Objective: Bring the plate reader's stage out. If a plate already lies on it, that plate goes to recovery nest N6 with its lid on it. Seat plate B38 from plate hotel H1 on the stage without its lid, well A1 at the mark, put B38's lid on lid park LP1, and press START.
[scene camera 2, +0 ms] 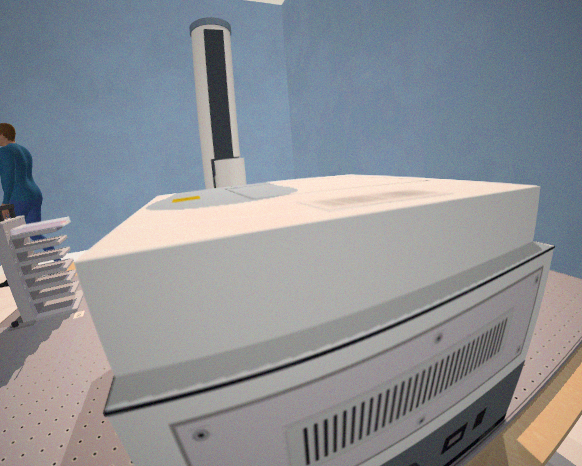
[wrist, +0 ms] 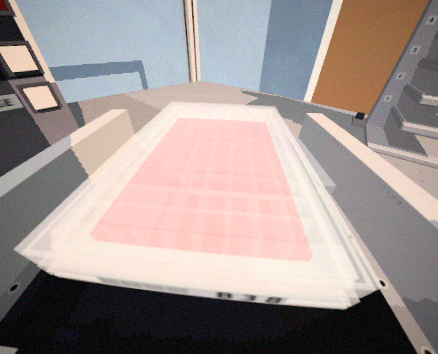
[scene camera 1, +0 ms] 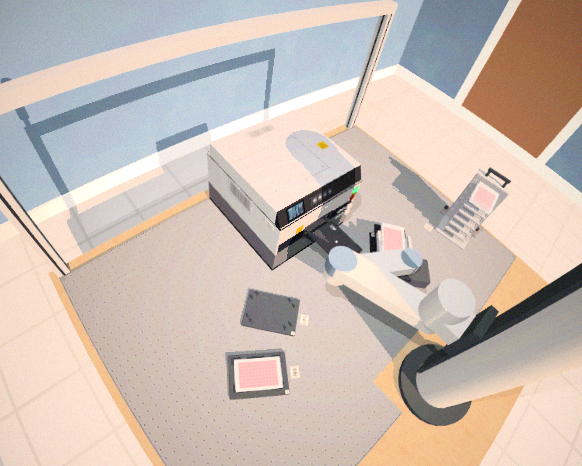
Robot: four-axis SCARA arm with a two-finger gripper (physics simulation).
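Where they show: gripper, fingertip midpoint: (wrist: 215, 127) (scene camera 1: 393, 235); arm's base at its link origin: (scene camera 1: 434, 384).
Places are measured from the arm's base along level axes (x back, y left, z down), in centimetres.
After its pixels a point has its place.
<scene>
My gripper (scene camera 1: 393, 239) @(x -43.6, y -25.2, z -9.6 cm) (wrist: 215, 127) @(x -43.6, y -25.2, z -9.6 cm) is shut on plate B38 (scene camera 1: 393, 235) @(x -43.5, y -24.9, z -9.7 cm) (wrist: 205, 190) @(x -39.9, y -20.9, z -9.7 cm), which has pink wells and carries its mark on the near edge in the wrist view. A clear lid appears to be on it. In scene camera 1 the plate is held to the right of the stage (scene camera 1: 336, 240) @(x -53.1, y -3.1, z -14.1 cm). The dark stage is out of the plate reader (scene camera 1: 250, 165) @(x -82.3, y 9.8, z -29.7 cm) (scene camera 2: 300, 280) @(x -97.1, y -11.3, z -27.0 cm), and no plate shows on it. A pink plate (scene camera 1: 258, 374) @(x -38.0, y 39.9, z -4.1 cm) sits in the front dark nest (scene camera 1: 231, 389) @(x -39.7, y 47.9, z -2.5 cm). Another dark holder (scene camera 1: 270, 312) @(x -50.5, y 25.0, z -2.3 cm) bears no plate. Their labels are too blurred to read surely.
A plate hotel (scene camera 1: 452, 218) @(x -33.2, y -53.2, z -9.6 cm) (scene camera 2: 15, 280) @(x -37.4, y -62.1, z -13.1 cm) (wrist: 387, 100) @(x -36.1, y -61.2, z -6.8 cm) stands at the right in scene camera 1, with a pink plate (scene camera 1: 483, 195) @(x -30.1, y -55.2, z -25.4 cm) (scene camera 2: 42, 226) @(x -33.3, y -53.7, z -24.8 cm) at its top. The arm's column (scene camera 1: 480, 360) @(x -4.1, y 6.3, z -33.1 cm) (scene camera 2: 218, 95) @(x -7.7, y 0.0, z -60.1 cm) stands on the deck's near side. Reader buttons (wrist: 41, 96) @(x -60.6, y -18.4, z -9.9 cm) show at the left in the wrist view.
</scene>
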